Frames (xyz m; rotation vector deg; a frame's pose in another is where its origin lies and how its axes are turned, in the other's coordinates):
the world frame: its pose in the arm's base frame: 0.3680 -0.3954 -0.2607 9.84 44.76 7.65
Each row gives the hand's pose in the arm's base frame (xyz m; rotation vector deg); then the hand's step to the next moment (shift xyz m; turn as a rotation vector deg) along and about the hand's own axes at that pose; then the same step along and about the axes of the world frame.
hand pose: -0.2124 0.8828 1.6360 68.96 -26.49 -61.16
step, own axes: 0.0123 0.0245 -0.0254 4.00 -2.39 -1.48
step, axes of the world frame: 0.0182 0.0024 0.0325 3.43 -3.39 -0.80
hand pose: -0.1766 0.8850 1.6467 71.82 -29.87 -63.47
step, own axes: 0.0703 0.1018 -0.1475 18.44 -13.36 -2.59
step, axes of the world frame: 0.1099 -0.0017 0.1581 13.07 -17.37 -7.26
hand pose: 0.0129 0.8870 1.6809 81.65 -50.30 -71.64
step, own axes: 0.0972 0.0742 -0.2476 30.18 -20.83 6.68
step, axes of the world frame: 0.1518 -0.0618 0.2223 12.50 -30.09 -18.10
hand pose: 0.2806 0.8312 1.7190 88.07 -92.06 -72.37
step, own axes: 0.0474 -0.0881 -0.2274 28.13 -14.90 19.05
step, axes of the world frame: 0.1468 -0.1012 0.1730 3.36 -24.99 -27.21
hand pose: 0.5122 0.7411 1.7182 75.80 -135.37 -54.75
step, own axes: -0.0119 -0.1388 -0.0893 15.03 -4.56 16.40
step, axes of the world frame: 0.1035 -0.0891 0.0934 0.30 -9.80 -20.48
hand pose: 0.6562 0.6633 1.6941 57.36 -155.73 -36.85
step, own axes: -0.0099 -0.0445 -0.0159 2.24 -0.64 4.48
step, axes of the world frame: 0.0256 -0.0319 0.0257 0.96 -1.09 -4.84
